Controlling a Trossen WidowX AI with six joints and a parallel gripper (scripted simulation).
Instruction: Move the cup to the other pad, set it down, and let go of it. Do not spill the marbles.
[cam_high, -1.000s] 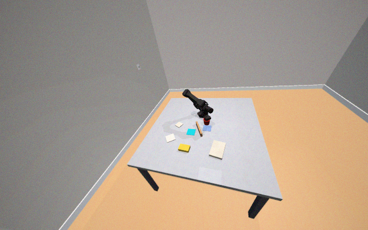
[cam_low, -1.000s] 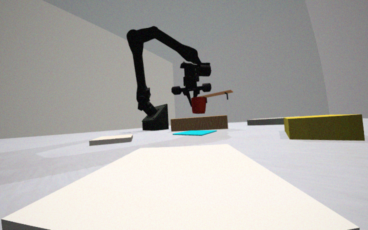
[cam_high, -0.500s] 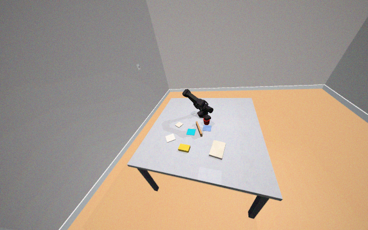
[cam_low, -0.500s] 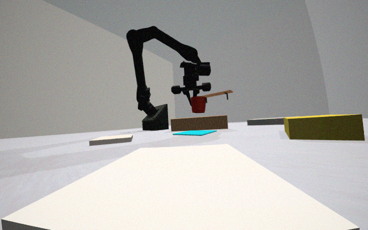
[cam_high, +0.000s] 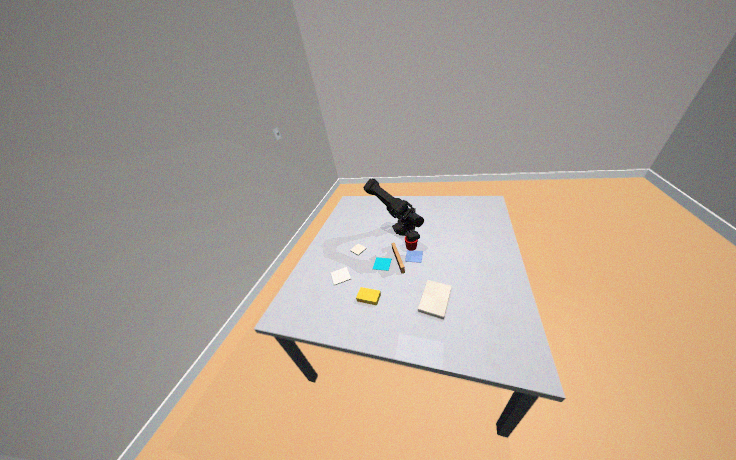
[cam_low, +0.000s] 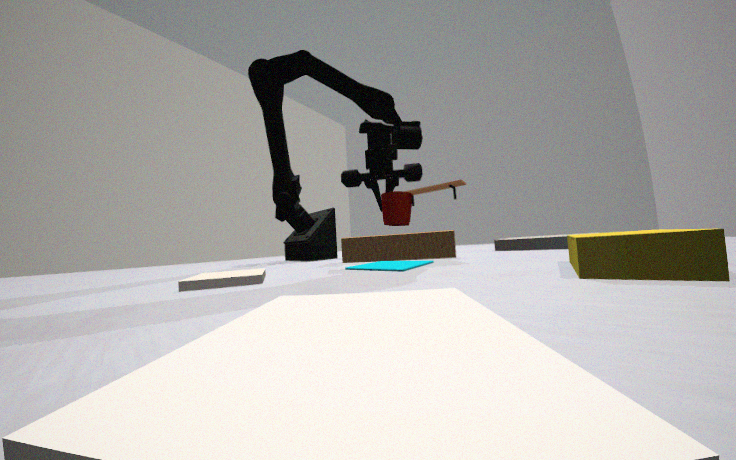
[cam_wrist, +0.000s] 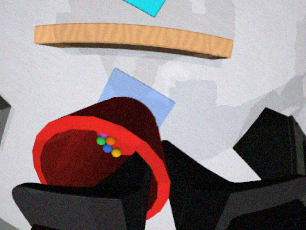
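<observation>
My gripper tip is 140 mm to the left of the cyan pad, 120 mm short of it and 120 mm above it. From my gripper tip the other things lie so: thin wooden bar 90 mm below, 70 mm ahead, 60 mm to the right; then light blue pad 120 mm below, 30 mm to the left, 20 mm ahead; then red cup 30 mm ahead, 20 mm to the left.
</observation>
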